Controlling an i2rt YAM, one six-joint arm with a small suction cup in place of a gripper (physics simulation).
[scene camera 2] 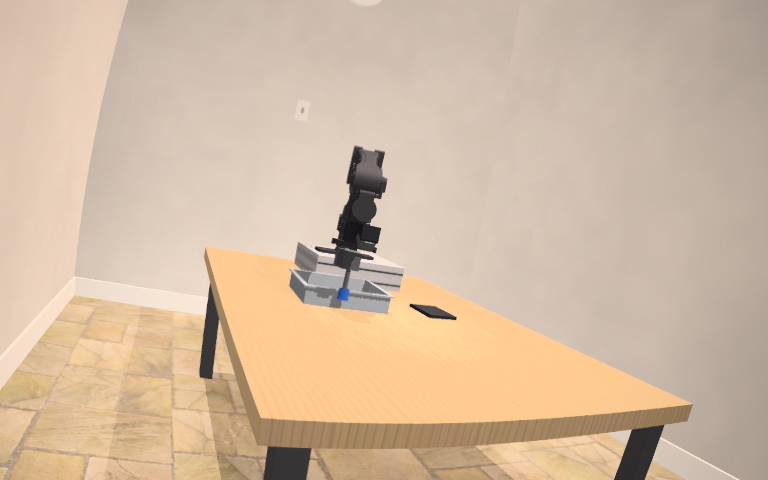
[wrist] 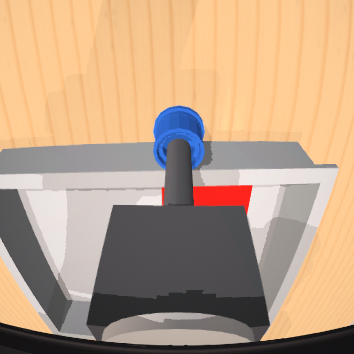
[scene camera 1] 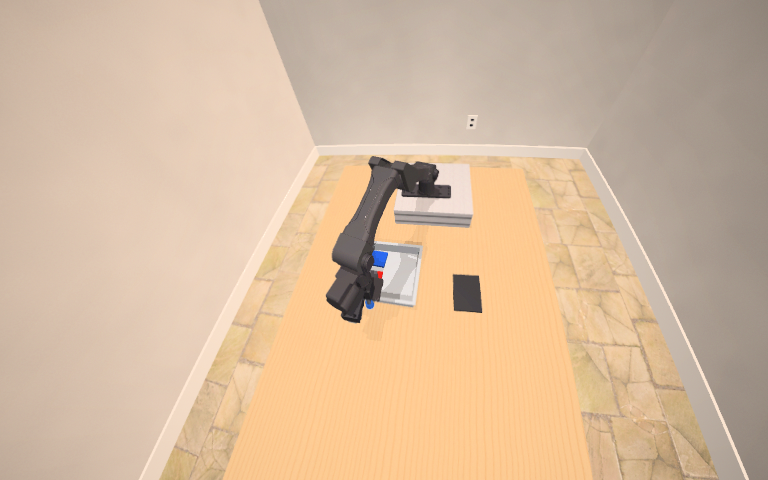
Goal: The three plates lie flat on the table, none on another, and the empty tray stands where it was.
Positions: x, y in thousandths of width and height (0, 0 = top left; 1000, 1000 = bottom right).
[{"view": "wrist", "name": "my suction cup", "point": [493, 335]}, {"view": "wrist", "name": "red plate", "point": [634, 549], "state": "on a grey tray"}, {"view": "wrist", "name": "grey tray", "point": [182, 549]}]
